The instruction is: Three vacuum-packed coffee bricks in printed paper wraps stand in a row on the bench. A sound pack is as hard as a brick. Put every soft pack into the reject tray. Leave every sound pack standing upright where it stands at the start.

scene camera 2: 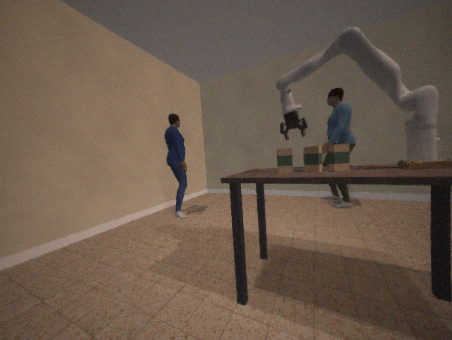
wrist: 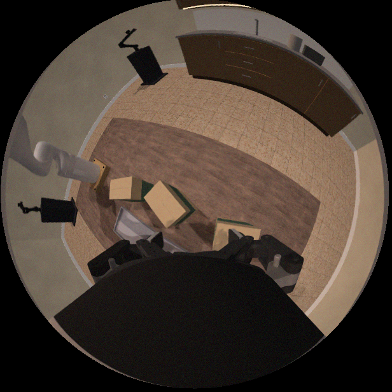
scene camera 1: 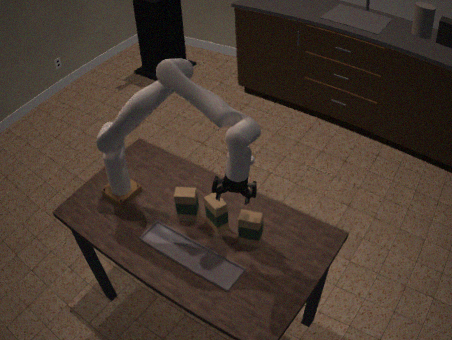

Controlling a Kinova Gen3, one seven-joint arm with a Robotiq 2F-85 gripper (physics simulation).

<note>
I see my gripper and a grey reject tray.
</note>
